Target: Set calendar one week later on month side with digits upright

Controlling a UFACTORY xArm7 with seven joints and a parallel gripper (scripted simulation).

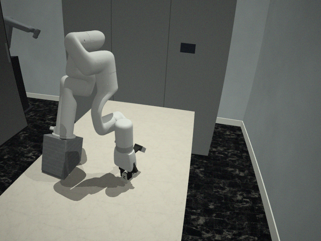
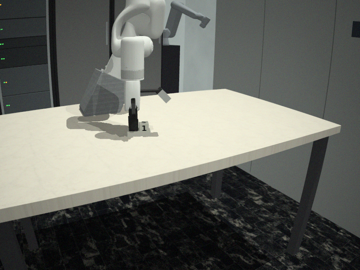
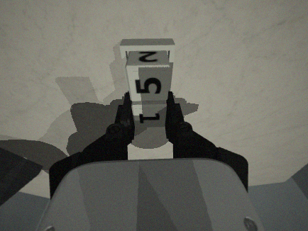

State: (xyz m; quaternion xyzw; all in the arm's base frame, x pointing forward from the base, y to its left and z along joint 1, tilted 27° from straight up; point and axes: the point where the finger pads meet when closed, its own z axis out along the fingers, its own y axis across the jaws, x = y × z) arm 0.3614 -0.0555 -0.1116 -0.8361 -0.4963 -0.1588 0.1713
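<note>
My hand is 1 cm above the digit cube. From my hand the other things lie so: tray (1 cm ahead, 2 cm to the left, 3 cm below).
</note>
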